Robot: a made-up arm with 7 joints.
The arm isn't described. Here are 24 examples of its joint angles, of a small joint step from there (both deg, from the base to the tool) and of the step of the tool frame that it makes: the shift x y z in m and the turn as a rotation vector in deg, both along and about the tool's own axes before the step.
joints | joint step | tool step
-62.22 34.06 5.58 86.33 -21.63 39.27 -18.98 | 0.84 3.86 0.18 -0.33 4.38 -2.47 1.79 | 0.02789 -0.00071 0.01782 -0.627 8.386 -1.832
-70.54 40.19 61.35 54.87 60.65 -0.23 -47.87 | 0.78 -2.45 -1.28 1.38 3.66 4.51 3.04 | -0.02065 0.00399 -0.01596 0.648 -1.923 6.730
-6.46 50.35 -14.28 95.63 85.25 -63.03 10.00 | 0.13 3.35 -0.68 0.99 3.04 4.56 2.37 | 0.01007 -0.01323 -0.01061 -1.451 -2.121 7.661
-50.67 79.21 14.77 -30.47 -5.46 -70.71 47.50 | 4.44 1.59 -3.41 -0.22 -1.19 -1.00 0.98 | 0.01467 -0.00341 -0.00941 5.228 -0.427 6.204
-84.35 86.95 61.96 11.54 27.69 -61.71 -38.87 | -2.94 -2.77 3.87 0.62 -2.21 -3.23 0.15 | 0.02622 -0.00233 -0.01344 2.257 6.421 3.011
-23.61 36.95 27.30 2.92 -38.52 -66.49 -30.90 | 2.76 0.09 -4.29 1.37 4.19 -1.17 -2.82 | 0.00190 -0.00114 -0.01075 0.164 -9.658 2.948
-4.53 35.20 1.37 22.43 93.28 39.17 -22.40 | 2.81 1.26 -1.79 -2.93 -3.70 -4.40 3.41 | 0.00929 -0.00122 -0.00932 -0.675 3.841 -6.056
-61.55 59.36 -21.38 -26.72 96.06 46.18 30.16 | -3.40 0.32 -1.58 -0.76 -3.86 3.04 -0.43 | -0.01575 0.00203 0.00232 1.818 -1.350 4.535
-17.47 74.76 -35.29 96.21 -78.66 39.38 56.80 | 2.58 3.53 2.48 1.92 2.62 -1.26 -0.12 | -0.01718 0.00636 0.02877 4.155 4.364 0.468
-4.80 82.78 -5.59 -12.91 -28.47 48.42 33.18 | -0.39 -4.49 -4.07 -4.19 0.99 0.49 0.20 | 0.01262 0.00735 -0.03266 -0.782 -5.581 -3.381
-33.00 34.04 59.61 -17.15 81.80 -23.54 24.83 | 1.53 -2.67 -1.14 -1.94 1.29 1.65 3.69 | 0.00986 0.00674 -0.00225 0.349 2.175 0.539
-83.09 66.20 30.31 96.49 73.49 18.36 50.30 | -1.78 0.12 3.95 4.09 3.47 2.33 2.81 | 0.01009 0.00075 -0.00850 -1.209 -0.760 1.562
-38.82 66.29 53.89 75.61 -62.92 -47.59 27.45 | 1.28 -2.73 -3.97 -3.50 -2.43 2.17 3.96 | 0.00316 -0.00963 -0.00317 -1.355 1.242 3.694
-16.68 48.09 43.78 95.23 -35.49 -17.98 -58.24 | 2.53 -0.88 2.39 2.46 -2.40 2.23 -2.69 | 0.01748 -0.02906 -0.00042 6.172 -0.100 0.201
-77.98 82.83 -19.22 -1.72 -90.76 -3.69 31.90 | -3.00 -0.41 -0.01 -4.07 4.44 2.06 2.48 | 0.00510 0.01515 -0.02423 -4.112 -1.598 -3.037
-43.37 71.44 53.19 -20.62 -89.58 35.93 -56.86 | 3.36 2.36 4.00 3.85 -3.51 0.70 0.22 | 0.01721 0.00411 -0.00353 1.952 2.098 -1.376
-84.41 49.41 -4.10 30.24 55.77 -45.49 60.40 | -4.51 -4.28 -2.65 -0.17 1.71 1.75 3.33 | -0.01839 0.02033 -0.02054 3.358 5.636 -1.223
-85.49 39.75 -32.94 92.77 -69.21 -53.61 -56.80 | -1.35 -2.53 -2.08 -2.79 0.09 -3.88 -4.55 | -0.02894 0.00970 -0.00696 -4.750 -7.309 -6.067
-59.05 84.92 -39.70 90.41 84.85 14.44 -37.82 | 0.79 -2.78 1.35 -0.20 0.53 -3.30 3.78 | 0.01958 0.01549 0.00093 -1.920 6.494 -3.904
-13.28 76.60 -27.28 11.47 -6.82 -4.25 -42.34 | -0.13 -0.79 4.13 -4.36 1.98 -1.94 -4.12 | 0.01818 0.01893 0.00941 -5.895 1.479 -3.802
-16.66 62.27 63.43 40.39 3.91 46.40 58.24 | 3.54 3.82 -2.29 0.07 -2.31 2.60 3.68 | 0.00091 0.01518 0.01137 -0.589 6.405 -1.856
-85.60 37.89 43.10 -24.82 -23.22 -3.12 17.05 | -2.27 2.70 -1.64 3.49 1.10 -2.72 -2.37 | -0.01113 0.00074 -0.00210 -1.660 -2.605 -2.802
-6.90 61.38 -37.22 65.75 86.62 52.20 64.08 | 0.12 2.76 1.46 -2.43 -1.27 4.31 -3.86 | -0.01126 -0.01156 -0.01345 -5.924 -3.747 4.600
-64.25 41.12 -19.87 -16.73 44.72 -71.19 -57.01 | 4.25 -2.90 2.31 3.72 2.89 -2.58 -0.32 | -0.01122 0.01124 -0.01549 4.104 -1.535 -1.948
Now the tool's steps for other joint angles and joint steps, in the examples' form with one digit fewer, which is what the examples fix.
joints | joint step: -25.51 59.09 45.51 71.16 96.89 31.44 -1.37 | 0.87 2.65 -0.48 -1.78 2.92 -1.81 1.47
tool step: -0.0046 -0.0110 0.0136 -0.74 6.70 1.51
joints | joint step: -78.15 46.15 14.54 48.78 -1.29 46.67 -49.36 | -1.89 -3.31 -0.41 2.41 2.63 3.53 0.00
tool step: -0.0250 0.0025 -0.0073 2.54 -2.99 4.15
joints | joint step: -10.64 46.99 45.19 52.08 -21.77 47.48 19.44 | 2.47 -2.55 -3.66 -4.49 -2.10 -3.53 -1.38
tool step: -0.0012 -0.0032 -0.0116 -3.33 -1.59 -4.29
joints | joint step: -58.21 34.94 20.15 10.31 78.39 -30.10 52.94 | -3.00 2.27 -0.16 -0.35 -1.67 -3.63 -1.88
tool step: -0.0191 -0.0044 0.0086 1.93 1.75 -3.21
